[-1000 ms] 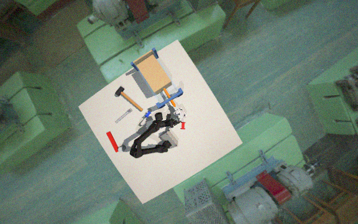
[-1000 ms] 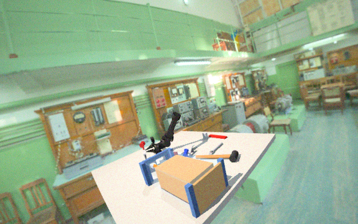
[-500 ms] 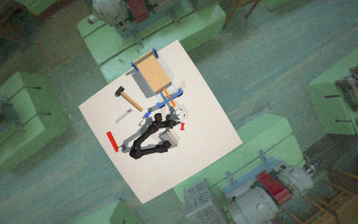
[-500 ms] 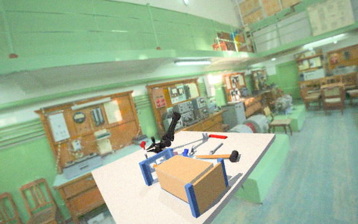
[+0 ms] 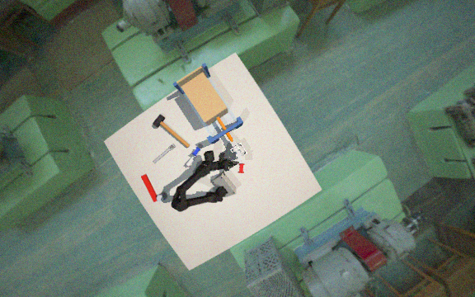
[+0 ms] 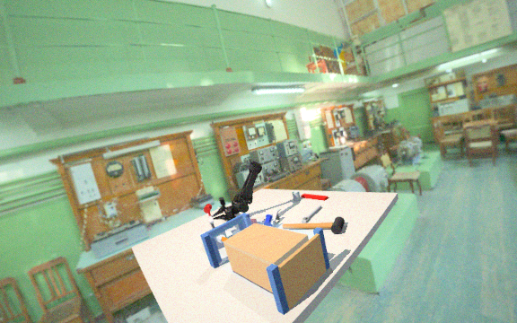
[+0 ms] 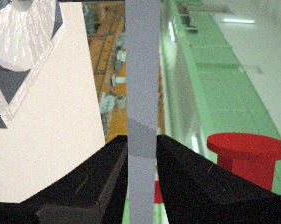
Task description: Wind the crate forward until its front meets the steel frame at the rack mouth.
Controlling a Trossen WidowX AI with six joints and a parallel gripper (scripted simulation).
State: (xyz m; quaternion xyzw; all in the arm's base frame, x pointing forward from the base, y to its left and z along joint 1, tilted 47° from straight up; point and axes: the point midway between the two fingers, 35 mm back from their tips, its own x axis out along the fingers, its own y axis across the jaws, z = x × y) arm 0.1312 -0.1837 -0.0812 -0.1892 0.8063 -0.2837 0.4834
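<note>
Right now the red knob is 30 mm behind my gripper tip, 10 mm to the left of it and 40 mm above it. From my gripper tip the other things lie so: blue steel frame (220 mm ahead, 50 mm to the right, 30 mm below); blue knob (230 mm ahead, 220 mm to the left, 100 mm below); winch (40 mm ahead, 50 mm to the right, 110 mm below).
</note>
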